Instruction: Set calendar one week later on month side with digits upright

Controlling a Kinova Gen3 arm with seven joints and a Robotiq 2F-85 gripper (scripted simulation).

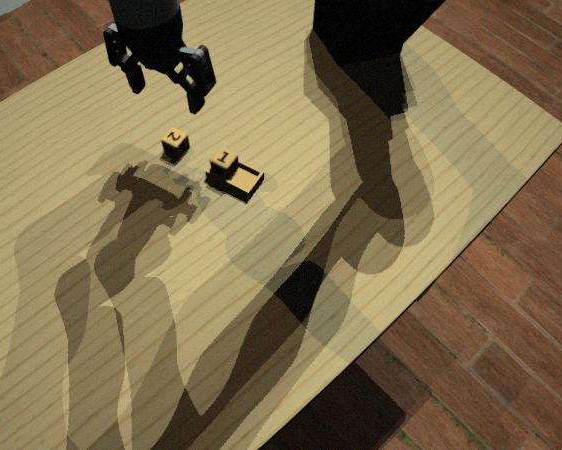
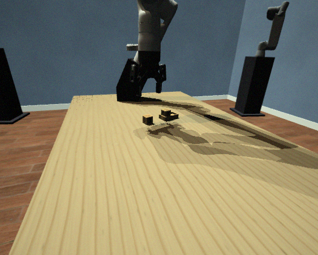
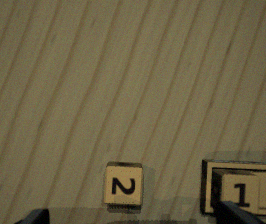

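Now: the wooden tray 5 cm behind my hand, 9 cm to the left of it and 11 cm below it. From my hand the other things lie so: cube 10 cm below.
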